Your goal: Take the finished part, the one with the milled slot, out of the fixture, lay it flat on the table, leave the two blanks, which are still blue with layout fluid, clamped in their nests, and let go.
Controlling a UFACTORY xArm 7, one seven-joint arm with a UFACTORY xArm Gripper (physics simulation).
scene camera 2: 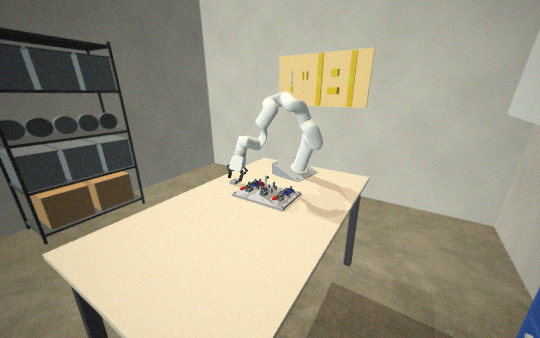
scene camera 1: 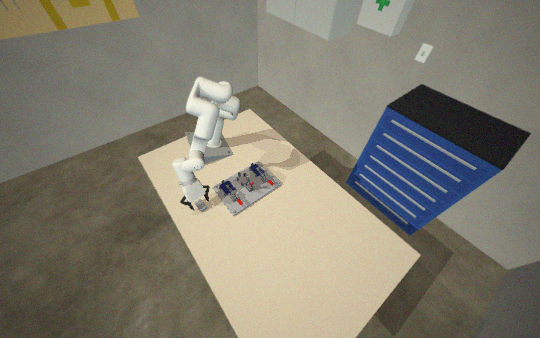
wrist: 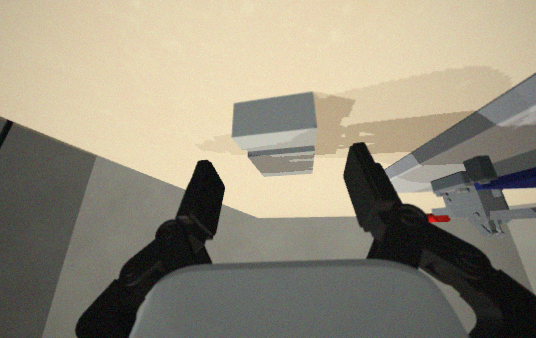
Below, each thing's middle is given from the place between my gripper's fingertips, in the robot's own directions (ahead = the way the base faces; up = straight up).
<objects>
My hand is 10 mm above the finished part [wrist: 279,133]. The rest, counted from my hand: fixture plate [scene camera 1: 261,189]: 290 mm to the left, 20 mm below, 10 mm ahead.
</objects>
